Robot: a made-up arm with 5 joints. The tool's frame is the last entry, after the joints.
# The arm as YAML. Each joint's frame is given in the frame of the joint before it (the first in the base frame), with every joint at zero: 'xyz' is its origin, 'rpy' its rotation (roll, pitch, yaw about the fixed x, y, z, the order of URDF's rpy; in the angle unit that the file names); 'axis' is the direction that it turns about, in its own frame. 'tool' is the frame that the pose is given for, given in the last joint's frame.
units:
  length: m
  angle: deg
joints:
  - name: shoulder
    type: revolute
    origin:
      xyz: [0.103, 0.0, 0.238]
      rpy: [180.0, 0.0, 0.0]
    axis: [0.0, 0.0, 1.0]
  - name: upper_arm
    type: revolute
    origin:
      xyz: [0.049, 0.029, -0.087]
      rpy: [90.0, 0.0, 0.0]
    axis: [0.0, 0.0, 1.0]
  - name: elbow
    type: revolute
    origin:
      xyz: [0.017, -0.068, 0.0]
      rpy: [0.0, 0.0, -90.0]
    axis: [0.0, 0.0, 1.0]
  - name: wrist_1
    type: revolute
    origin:
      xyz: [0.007, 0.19, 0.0]
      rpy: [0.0, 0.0, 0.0]
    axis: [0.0, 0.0, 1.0]
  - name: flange
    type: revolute
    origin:
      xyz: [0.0, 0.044, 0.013]
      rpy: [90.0, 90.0, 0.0]
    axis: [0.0, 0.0, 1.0]
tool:
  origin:
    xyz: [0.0, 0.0, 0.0]
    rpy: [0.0, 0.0, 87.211]
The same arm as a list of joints. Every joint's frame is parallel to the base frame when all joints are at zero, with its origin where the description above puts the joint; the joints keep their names.
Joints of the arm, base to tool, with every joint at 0 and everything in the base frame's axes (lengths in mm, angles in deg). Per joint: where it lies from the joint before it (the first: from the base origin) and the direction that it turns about. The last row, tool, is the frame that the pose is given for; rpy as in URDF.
shoulder: origin 103 0 238 axis -z
upper_arm: origin 49 -29 87 axis +y
elbow: origin 17 0 68 axis +y
wrist_1: origin 190 0 7 axis +y
flange: origin 44 13 0 axis -x
tool: origin 0 0 0 rpy 90 -87.21 -90

